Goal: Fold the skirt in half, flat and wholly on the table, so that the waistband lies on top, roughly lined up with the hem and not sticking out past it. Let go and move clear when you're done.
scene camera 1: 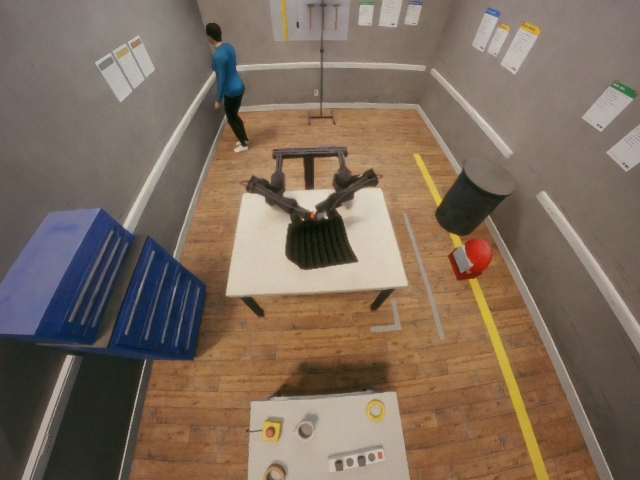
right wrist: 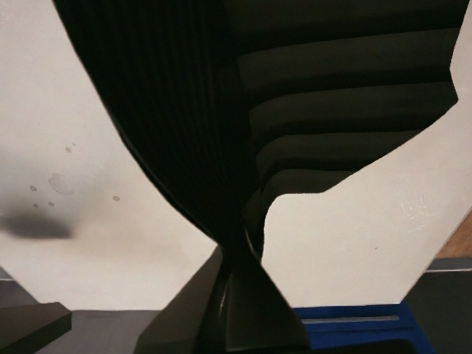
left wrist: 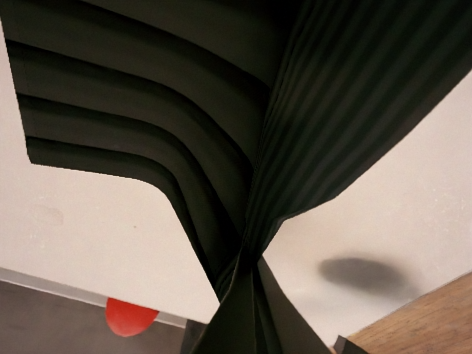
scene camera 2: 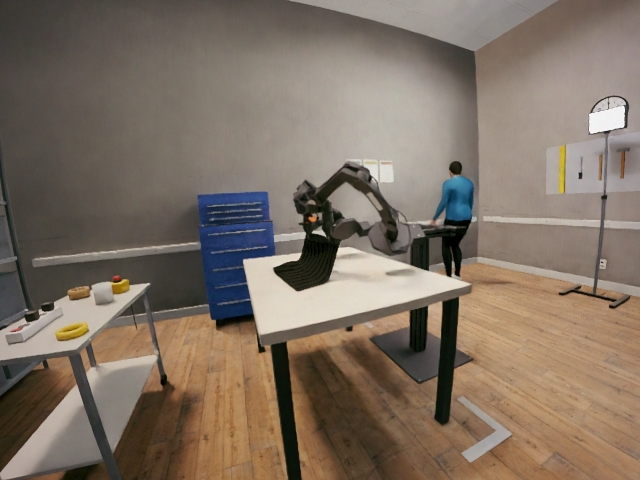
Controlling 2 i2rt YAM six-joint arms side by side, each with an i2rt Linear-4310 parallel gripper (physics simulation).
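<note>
The black pleated skirt (scene camera 1: 320,245) (scene camera 2: 314,260) (left wrist: 115,70) (right wrist: 340,105) has its lower part on the white table (scene camera 1: 258,273) (scene camera 2: 356,302); its hem end points towards the bottom of the scene camera 1 picture. Its ribbed waistband (left wrist: 345,110) (right wrist: 160,95) is raised off the table, and the cloth slopes up to it. My left gripper (scene camera 1: 323,216) (left wrist: 248,256) is shut on one corner of the waistband. My right gripper (scene camera 1: 309,218) (right wrist: 238,230) is shut on the other corner. Cloth bunches at both fingertips. The two grippers are close together above the table.
A side table (scene camera 1: 320,413) (scene camera 2: 31,348) with tape rolls and a power strip stands apart. A blue tool cabinet (scene camera 1: 160,304) (scene camera 2: 237,258), a dark bin (scene camera 1: 465,201) and a red helmet (scene camera 1: 478,253) are around the table. A person (scene camera 1: 227,72) (scene camera 2: 457,198) stands beyond the arms.
</note>
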